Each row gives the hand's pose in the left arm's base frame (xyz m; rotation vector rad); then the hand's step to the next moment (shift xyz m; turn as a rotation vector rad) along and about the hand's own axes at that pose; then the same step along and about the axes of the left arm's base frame.
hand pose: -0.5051 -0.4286 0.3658 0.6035 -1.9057 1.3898
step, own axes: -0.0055 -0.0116 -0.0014 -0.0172 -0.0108 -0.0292
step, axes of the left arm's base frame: 0.0122 -0.0025 0.0034 0.0265 0.0237 -0.0008
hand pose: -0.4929 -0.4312 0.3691 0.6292 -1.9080 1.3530
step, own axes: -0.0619 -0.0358 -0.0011 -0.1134 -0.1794 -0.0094
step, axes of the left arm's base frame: 0.0655 -0.0115 -0.0262 0.2047 -0.0523 0.0218
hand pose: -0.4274 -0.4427 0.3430 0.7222 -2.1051 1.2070
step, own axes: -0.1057 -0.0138 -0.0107 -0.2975 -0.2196 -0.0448
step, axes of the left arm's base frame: 0.0832 0.0202 -0.0644 0.3648 -0.0094 -0.0746
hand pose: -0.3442 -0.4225 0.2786 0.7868 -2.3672 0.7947
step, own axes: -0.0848 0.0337 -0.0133 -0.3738 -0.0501 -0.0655
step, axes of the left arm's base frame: 0.0407 0.0612 -0.0557 0.3122 0.1432 -0.1690
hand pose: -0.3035 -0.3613 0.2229 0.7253 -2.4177 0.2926
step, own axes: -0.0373 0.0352 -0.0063 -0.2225 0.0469 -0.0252
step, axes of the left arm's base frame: 0.0085 0.0475 -0.0186 0.1362 0.1437 -0.1146
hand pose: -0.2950 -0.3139 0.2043 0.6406 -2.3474 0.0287
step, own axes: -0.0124 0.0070 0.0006 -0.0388 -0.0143 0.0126
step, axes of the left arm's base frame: 0.0044 0.0115 -0.0072 0.0234 0.0021 -0.0363
